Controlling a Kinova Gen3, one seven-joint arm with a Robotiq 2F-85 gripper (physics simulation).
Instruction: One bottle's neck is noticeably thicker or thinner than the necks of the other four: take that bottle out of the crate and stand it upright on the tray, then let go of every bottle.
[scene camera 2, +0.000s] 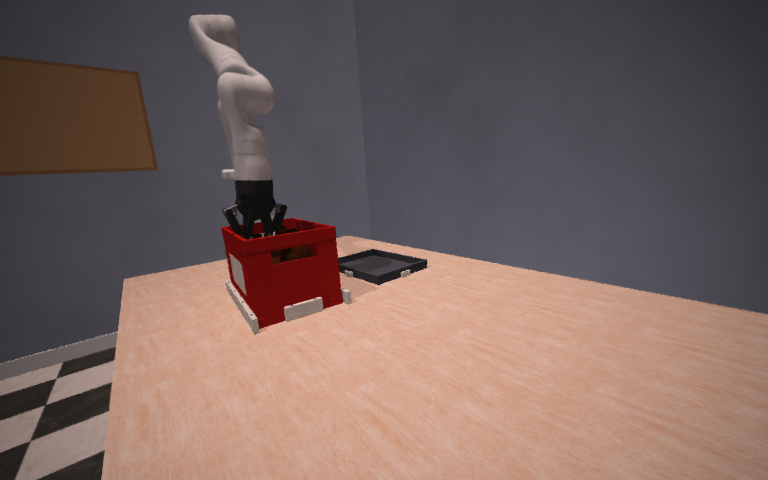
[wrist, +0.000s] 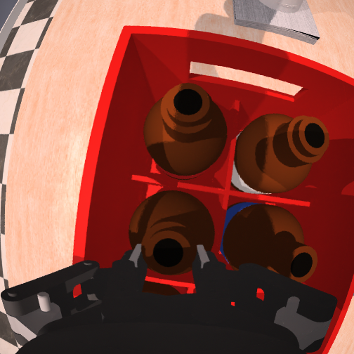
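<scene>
The red crate (scene camera 2: 300, 288) (wrist: 92, 165) stands on the table with brown bottles in its cells. My gripper (scene camera 2: 259, 233) (wrist: 169, 256) reaches down into it, shut on the neck of the near-left bottle (wrist: 170, 215) in the wrist view, a finger on each side of the mouth. That bottle is still in its cell. Also in the wrist view are a far-left bottle (wrist: 185, 142), a far-right bottle (wrist: 270, 155) with a white label, and a near-right bottle (wrist: 260, 235) with a blue label. A fifth bottle (wrist: 161, 289) is mostly hidden by the gripper. The dark tray (scene camera 2: 378, 277) is beyond the crate, right.
White blocks (scene camera 2: 303, 309) stand against the crate's base. Crate walls and red dividers (wrist: 227, 165) surround the held bottle, with neighbouring necks close by. A grey plate (wrist: 275, 22) bearing a pale cylinder lies beyond the crate in the wrist view.
</scene>
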